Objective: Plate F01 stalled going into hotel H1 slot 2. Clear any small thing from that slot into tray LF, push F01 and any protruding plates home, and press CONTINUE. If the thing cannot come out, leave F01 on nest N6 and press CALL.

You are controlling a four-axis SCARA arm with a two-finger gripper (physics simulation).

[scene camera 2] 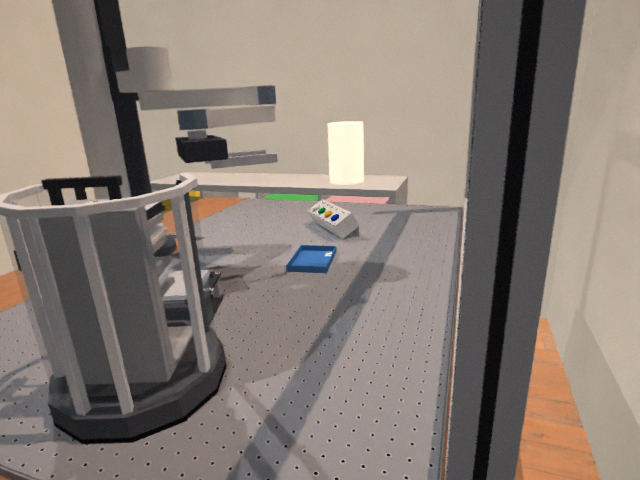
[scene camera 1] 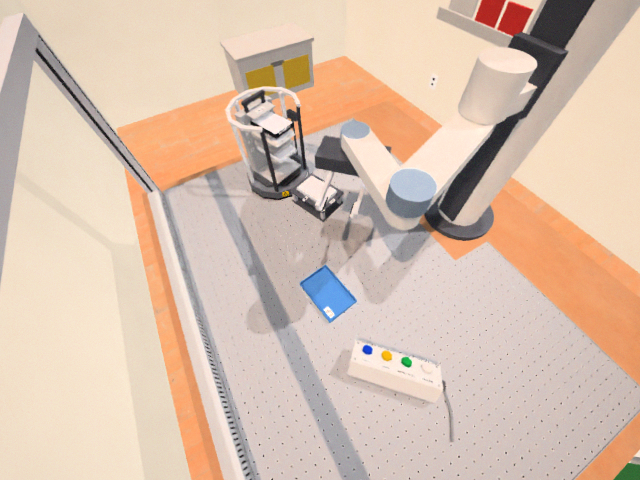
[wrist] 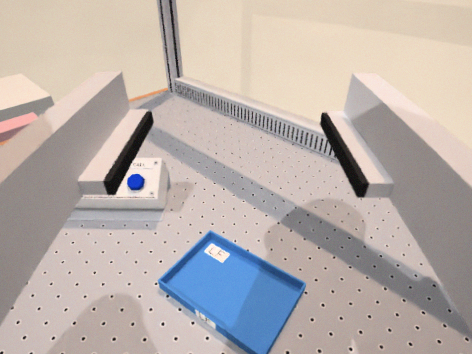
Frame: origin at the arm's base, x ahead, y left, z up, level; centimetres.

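Seen in the pictures: gripper, fingertip midpoint: (scene camera 2: 270, 155) (scene camera 1: 335, 212) (wrist: 236, 97); arm's base, link origin: (scene camera 1: 456, 212).
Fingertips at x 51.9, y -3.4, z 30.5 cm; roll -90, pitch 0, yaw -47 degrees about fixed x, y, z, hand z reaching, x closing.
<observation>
Offsets run from my fingertips to a thing's top centre. "pt": to the spot under its first point.
My gripper (scene camera 1: 338, 212) (scene camera 2: 271, 155) (wrist: 236, 97) is shut to its narrow stop with nothing between its pads, a wide gap apart. It hangs high above the table near nest N6. A white plate (scene camera 1: 314, 188) (scene camera 2: 187, 285) lies on the dark nest N6 (scene camera 1: 331, 209) (scene camera 2: 180, 312); its label is unreadable. Hotel H1 {dx -1.6, dy -48.0, dz +4.1 cm} (scene camera 1: 269, 160) (scene camera 2: 129, 299) holds several plates; the inside of slot 2 is not clear. Blue tray LF {dx +6.7, dy +6.9, dz -27.5 cm} (scene camera 1: 328, 293) (scene camera 2: 311, 259) (wrist: 235, 295) looks empty. The button box {dx +3.2, dy +34.5, dz -20.8 cm} (scene camera 1: 395, 379) (scene camera 2: 344, 227) (wrist: 150, 201) has a blue CALL button {dx +6.7, dy +27.5, dz -21.8 cm} (scene camera 1: 367, 349) (scene camera 2: 334, 217) (wrist: 135, 182); CONTINUE is unreadable.
The arm's column (scene camera 1: 480, 170) (scene camera 2: 87, 93) stands beside the perforated table. White bars and dark posts surround the hotel. A vented rail (scene camera 1: 191, 310) (wrist: 250, 115) runs along one table edge. A cable {pt dx -3.7, dy +49.5, dz -29.0 cm} (scene camera 1: 449, 413) trails from the button box. A lit lamp (scene camera 2: 345, 152) stands beyond the table.
</observation>
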